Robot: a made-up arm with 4 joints.
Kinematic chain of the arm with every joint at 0, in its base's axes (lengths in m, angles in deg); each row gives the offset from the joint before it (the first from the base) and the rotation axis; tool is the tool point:
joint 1: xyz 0 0 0.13 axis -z
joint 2: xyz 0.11 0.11 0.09 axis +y
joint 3: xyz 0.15 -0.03 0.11 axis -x
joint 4: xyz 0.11 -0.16 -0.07 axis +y
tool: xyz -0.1 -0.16 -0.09
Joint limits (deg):
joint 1: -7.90..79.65
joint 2: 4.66..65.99
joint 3: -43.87..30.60
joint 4: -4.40..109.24
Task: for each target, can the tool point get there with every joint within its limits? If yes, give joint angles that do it. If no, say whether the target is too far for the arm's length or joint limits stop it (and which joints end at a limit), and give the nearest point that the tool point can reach.
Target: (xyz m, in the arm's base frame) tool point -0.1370 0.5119 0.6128
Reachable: no: joint limits stop it (at a limit: joint 1, joint 2, joint 3) | nearest point -0.0788 -0.0065 0.0254 | short by 0.786 m
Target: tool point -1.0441 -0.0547 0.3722
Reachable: no: too far | nearest point -0.2215 -0.3193 0.3240 | short by 0.865 m
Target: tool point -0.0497 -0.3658 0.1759
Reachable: yes | joints 58.54 25.31 -19.93 94.46
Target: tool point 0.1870 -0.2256 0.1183
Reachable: yes | joints -0.23 55.32 -9.98 50.27
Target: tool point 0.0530 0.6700 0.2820
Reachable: no: joint limits stop it (at a limit: joint 1, joint 2, joint 3) | nearest point -0.0454 0.0244 -0.0178 | short by 0.719 m
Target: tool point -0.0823 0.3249 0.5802
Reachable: no: joint limits stop it (at a limit: joint 1, joint 2, joint 3) | nearest point 0.3169 -0.1424 0.4972 | short by 0.620 m
